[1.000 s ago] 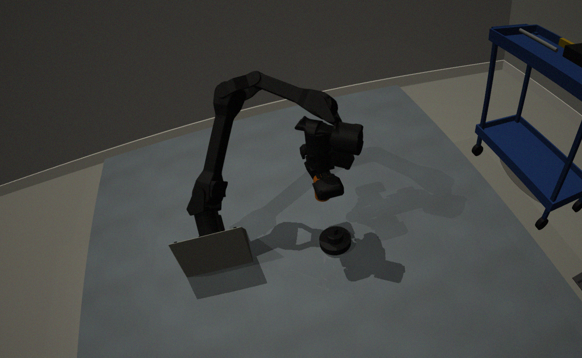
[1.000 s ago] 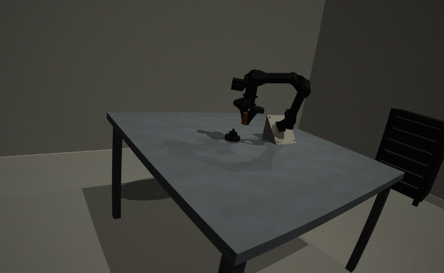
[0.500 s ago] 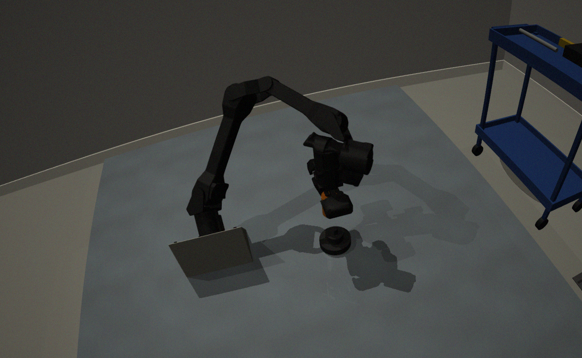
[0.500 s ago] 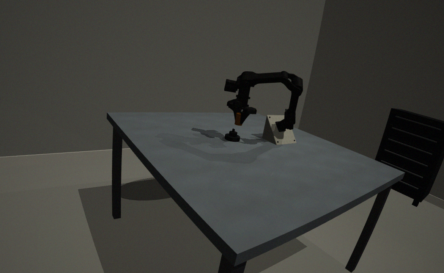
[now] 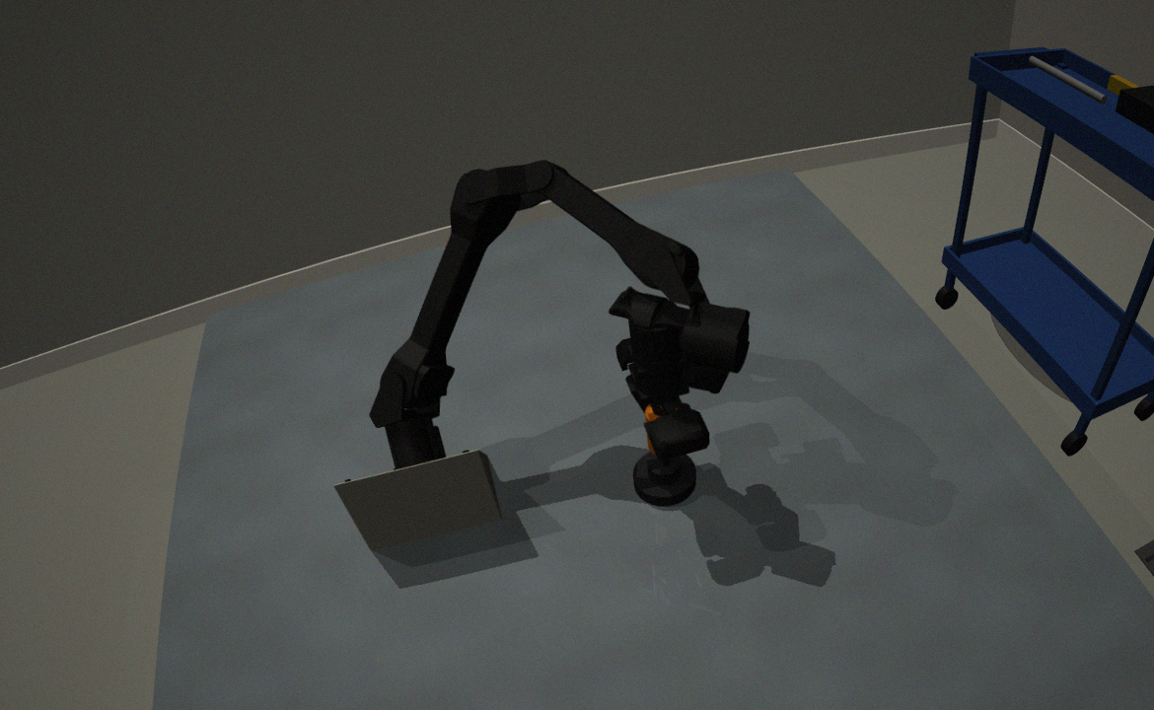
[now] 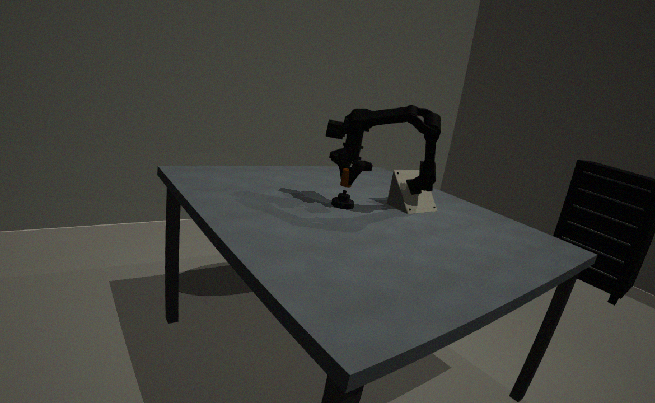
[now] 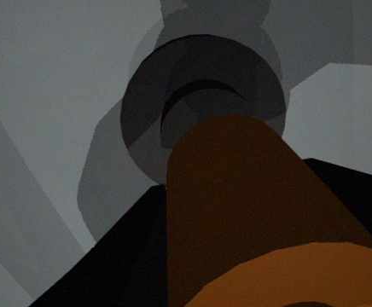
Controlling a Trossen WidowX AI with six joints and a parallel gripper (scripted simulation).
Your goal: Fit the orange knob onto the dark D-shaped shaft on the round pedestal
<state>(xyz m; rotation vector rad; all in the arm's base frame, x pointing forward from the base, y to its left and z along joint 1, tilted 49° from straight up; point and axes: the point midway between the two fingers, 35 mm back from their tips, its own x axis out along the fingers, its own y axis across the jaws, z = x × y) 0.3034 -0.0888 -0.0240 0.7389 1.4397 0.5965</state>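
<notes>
Now: gripper tip 6 cm above the dark round pedestal. Also, from my gripper tip: orange knob (2 cm above).
</notes>
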